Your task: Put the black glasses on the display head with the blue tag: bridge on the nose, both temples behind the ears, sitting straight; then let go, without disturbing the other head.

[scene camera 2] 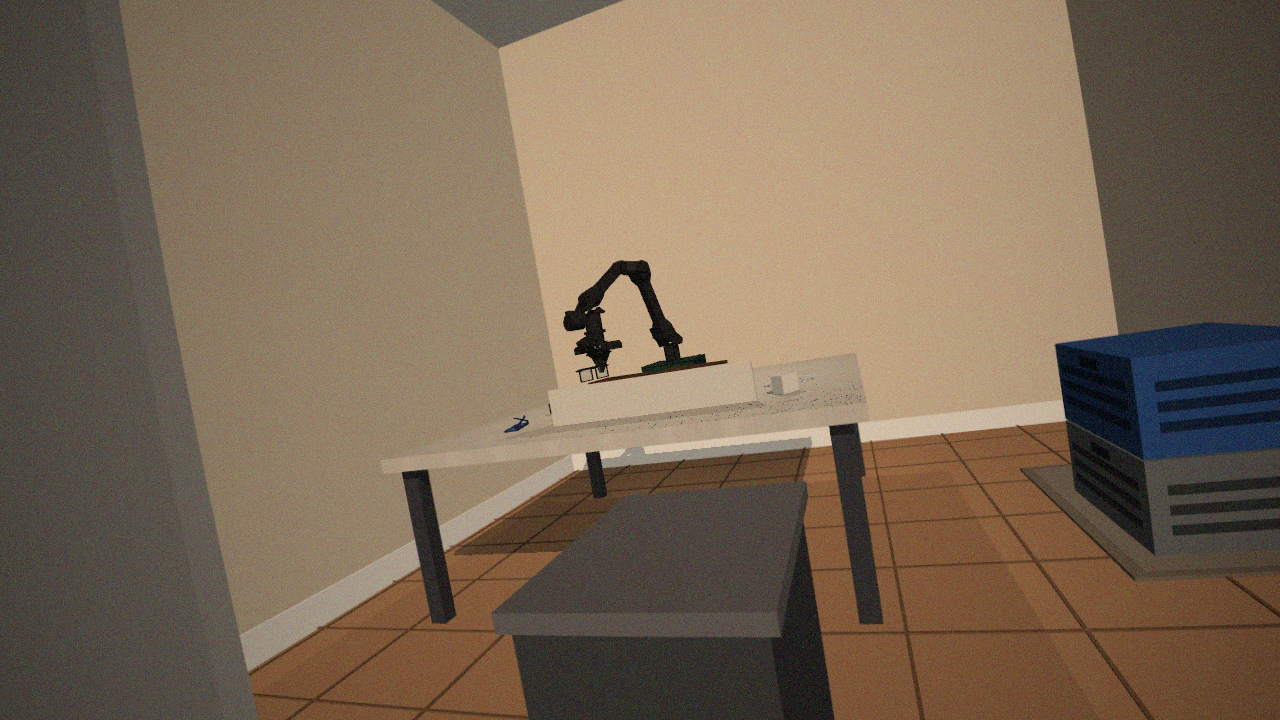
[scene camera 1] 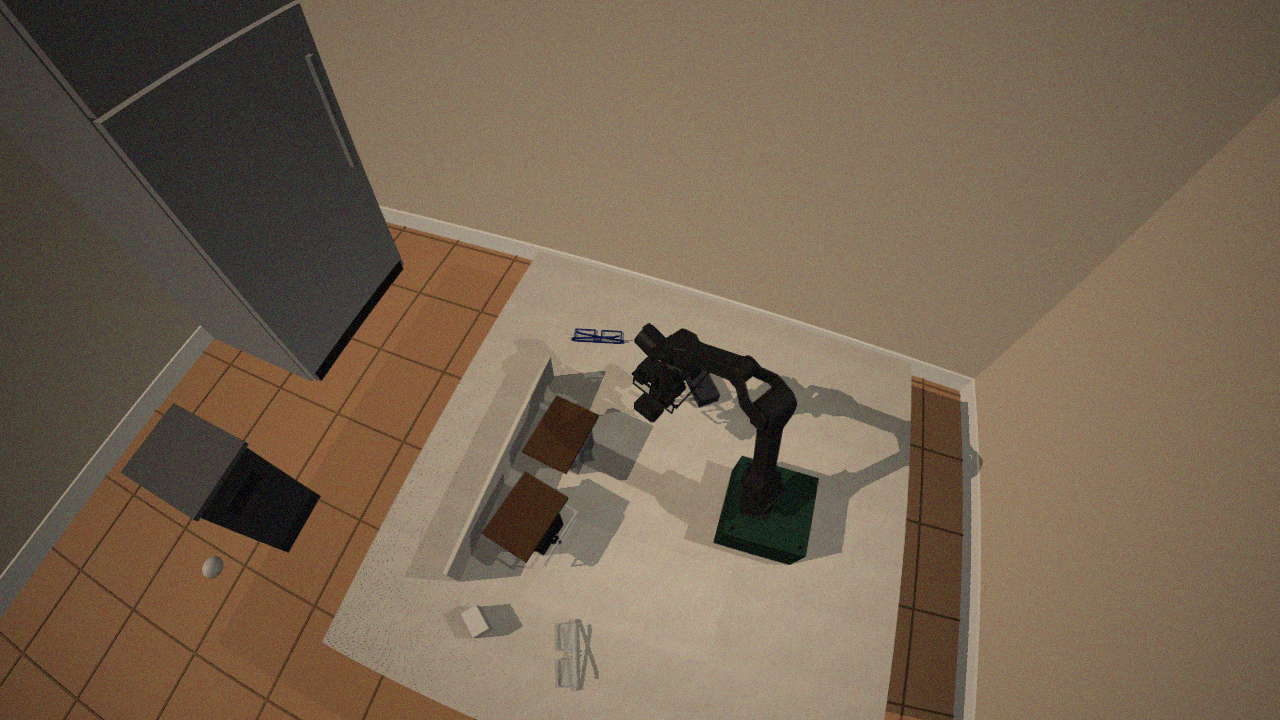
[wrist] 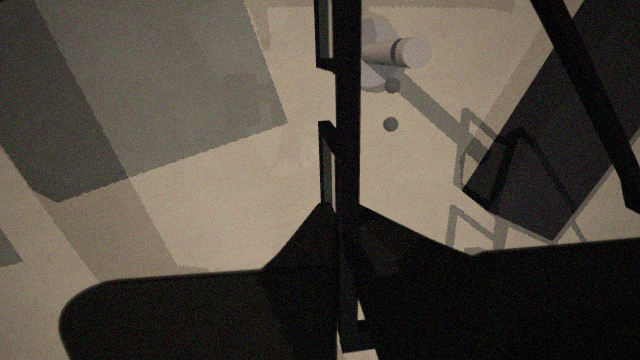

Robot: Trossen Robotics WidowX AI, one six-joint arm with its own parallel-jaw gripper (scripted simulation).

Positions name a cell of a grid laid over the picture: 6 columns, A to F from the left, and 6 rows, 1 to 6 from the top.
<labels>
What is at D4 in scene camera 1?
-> My gripper.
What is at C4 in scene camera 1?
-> A display head.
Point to a dark case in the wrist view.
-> F3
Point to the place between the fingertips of my gripper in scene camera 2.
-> C4
</labels>
